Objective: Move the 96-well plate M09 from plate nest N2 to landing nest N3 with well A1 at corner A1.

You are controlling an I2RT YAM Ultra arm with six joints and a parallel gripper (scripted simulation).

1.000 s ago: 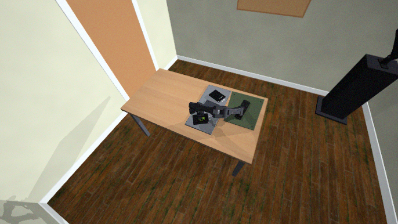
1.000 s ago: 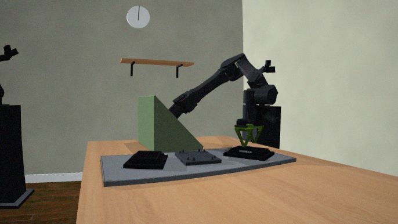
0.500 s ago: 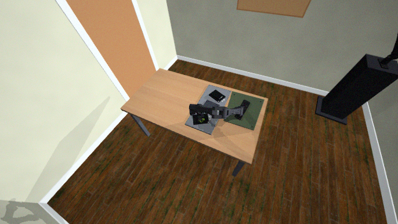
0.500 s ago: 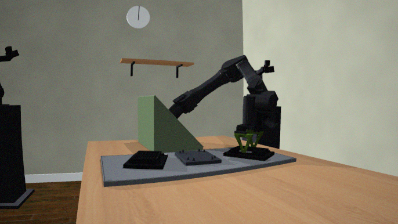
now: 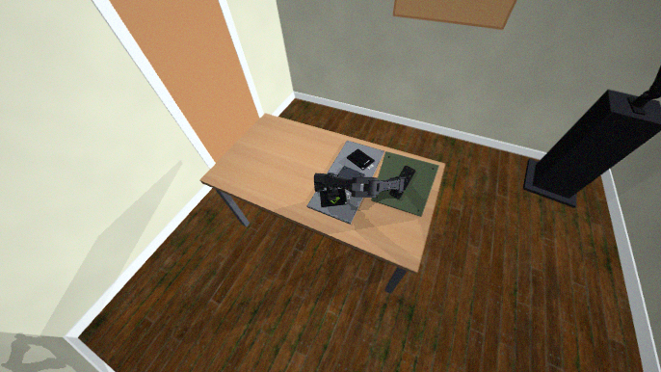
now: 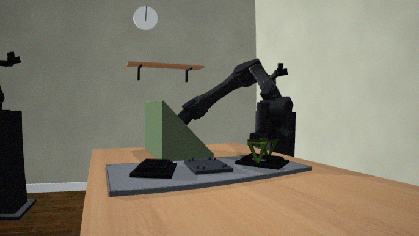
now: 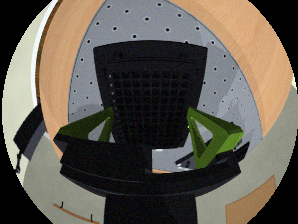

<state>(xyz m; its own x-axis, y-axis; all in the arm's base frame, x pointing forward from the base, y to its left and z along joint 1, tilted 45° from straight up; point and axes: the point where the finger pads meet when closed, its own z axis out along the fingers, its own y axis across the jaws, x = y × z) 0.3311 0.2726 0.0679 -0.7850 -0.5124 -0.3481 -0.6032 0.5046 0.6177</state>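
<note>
My gripper is now 20 mm above the dark nest. The rest, counted from my hand: grey nest (10 mm behind, 210 mm to the right, 20 mm below).
</note>
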